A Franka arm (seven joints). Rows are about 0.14 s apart.
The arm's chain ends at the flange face. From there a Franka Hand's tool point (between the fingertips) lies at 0.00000 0.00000 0.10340 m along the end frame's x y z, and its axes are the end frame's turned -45 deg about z.
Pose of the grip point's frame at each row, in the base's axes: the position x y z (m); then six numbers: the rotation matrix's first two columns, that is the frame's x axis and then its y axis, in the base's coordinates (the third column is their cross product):
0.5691, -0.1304, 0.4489, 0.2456, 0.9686, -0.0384, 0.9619, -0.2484, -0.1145
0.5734, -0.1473, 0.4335, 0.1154, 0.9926, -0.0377, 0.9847, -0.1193, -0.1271
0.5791, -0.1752, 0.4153, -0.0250, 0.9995, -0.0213, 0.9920, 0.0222, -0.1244
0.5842, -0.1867, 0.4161, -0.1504, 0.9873, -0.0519, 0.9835, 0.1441, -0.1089
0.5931, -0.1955, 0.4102, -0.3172, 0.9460, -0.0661, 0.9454, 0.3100, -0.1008
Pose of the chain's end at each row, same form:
0.5816, -0.1295, 0.5515, 0.8538, 0.5093, -0.1081, 0.5065, -0.8605, -0.0538
0.5869, -0.1450, 0.5360, 0.7779, 0.6175, -0.1165, 0.6147, -0.7862, -0.0632
0.5919, -0.1727, 0.5179, 0.6838, 0.7225, -0.1030, 0.7191, -0.6911, -0.0729
0.5945, -0.1797, 0.5187, 0.5891, 0.8000, -0.1137, 0.8018, -0.5962, -0.0403
0.6008, -0.1857, 0.5128, 0.4442, 0.8881, -0.1180, 0.8928, -0.4497, -0.0245

